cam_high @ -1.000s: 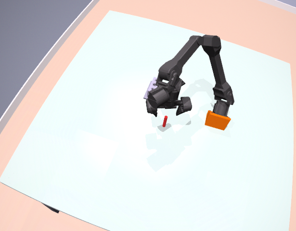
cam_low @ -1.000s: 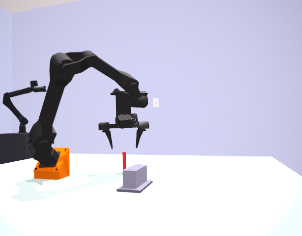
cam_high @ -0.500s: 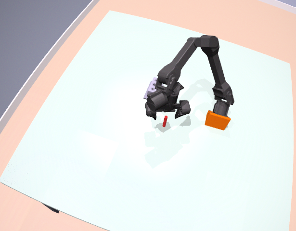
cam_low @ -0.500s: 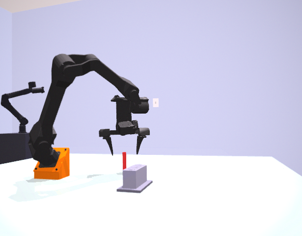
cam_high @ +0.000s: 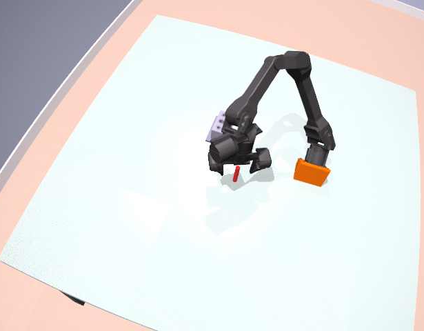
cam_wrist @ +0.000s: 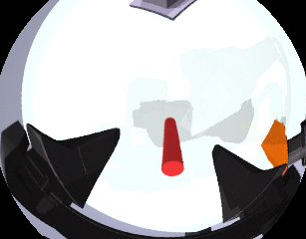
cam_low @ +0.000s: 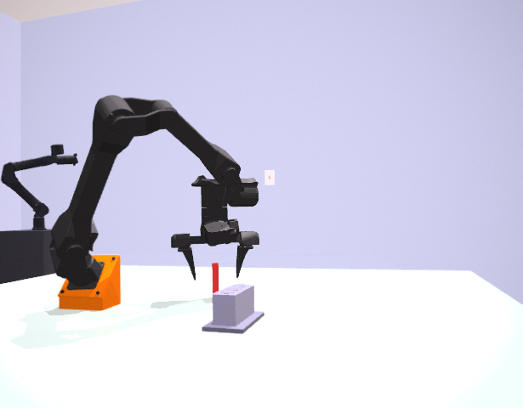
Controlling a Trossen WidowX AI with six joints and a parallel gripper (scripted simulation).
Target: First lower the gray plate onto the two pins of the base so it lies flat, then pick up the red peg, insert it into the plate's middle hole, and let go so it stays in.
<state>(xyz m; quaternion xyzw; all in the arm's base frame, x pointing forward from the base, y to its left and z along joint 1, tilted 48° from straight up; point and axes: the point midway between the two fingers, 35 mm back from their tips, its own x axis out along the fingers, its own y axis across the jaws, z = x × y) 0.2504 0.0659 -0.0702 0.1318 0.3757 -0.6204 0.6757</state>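
Right now the gray plate is 9 cm ahead of my gripper tip and 19 cm to the right of it. The rest, counted from my gripper tip: base: 9 cm ahead, 19 cm to the right, 4 cm below; red peg: 1 cm below.
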